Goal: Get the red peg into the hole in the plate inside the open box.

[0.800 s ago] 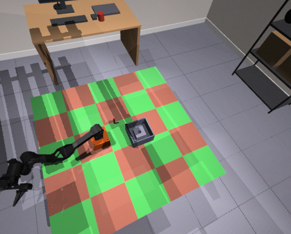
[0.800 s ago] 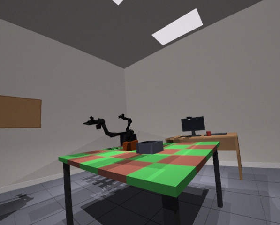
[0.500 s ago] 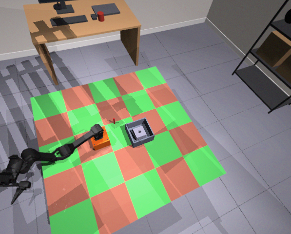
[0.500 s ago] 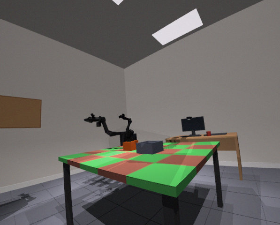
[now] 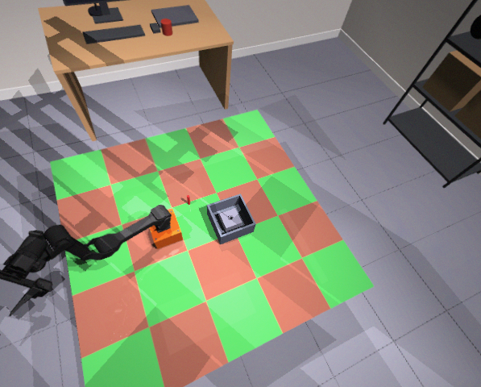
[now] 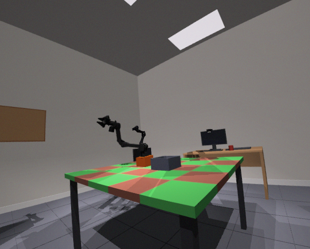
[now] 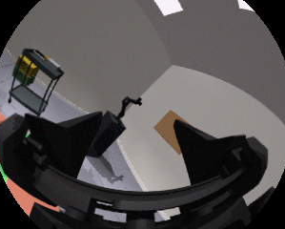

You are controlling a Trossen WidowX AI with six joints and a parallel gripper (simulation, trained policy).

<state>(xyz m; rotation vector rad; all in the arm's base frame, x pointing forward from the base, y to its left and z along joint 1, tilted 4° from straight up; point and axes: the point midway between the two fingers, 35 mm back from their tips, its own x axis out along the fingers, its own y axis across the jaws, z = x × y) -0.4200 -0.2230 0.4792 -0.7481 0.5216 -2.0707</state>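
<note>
My gripper tip is now 630 mm short of the red peg, 510 mm above it and 390 mm to the right of it. From my gripper tip the other things lie so: plate (790 mm ahead, 510 mm below, 200 mm to the left); then grey box (790 mm ahead, 530 mm below, 200 mm to the left).
</note>
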